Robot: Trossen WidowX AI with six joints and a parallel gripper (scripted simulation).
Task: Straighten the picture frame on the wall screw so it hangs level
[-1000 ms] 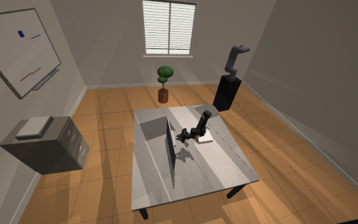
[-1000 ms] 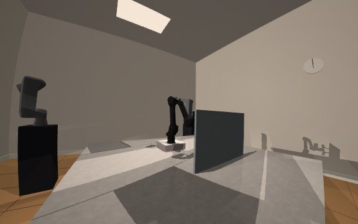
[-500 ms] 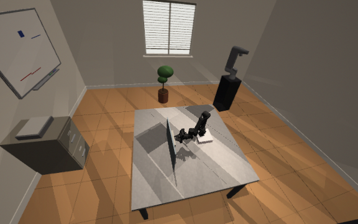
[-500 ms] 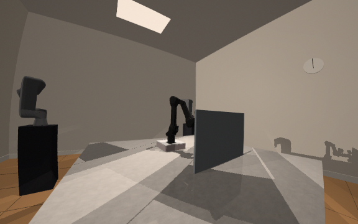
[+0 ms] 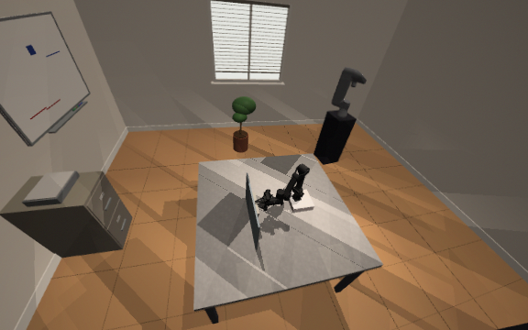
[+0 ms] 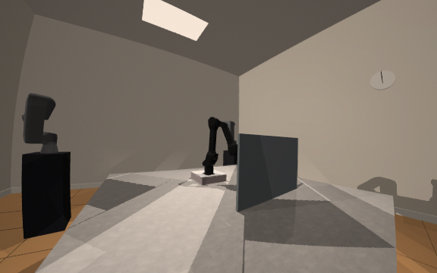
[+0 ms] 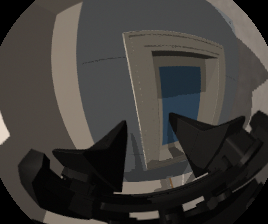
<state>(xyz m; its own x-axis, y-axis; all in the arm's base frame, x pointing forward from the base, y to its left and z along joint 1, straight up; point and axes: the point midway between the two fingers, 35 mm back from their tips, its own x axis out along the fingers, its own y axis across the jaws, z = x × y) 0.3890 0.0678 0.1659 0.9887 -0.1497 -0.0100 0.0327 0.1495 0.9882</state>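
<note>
Now: gripper tip 1 cm to the left of the picture frame and 5 cm above it. From my gripper tip the other things lie so: grey wall panel 2 cm ahead, 6 cm below.
</note>
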